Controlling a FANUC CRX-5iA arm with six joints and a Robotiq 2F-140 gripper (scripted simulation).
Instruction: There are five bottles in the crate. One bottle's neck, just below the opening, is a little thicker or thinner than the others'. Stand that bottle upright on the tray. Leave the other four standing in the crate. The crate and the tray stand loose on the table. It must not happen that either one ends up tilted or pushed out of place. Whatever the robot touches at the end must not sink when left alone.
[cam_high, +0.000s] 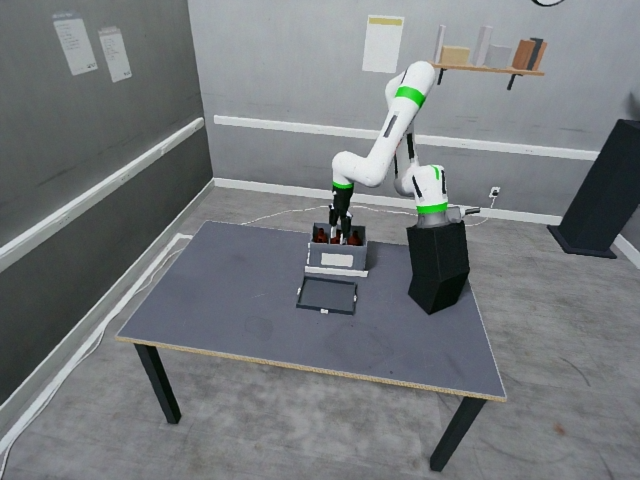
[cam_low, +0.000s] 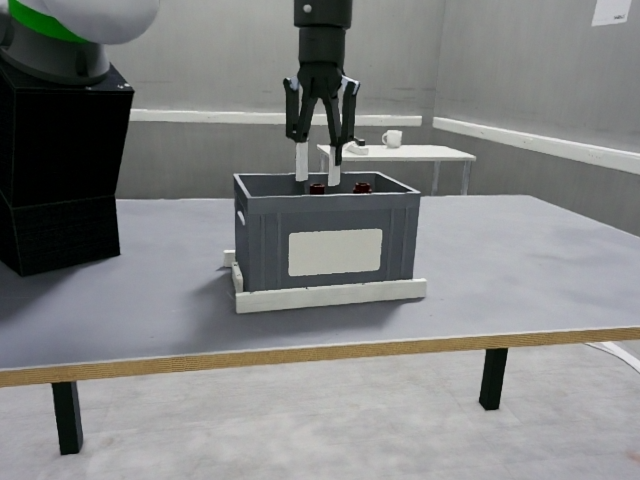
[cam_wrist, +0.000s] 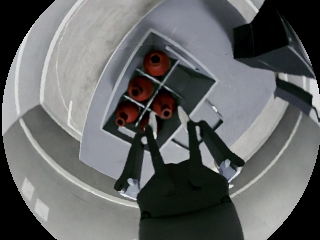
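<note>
Right now the grey crate is 4 cm to the right of my hand and 11 cm below it. From my hand the other things lie so: dark tray 2 cm ahead, 22 cm to the left, 19 cm below.
</note>
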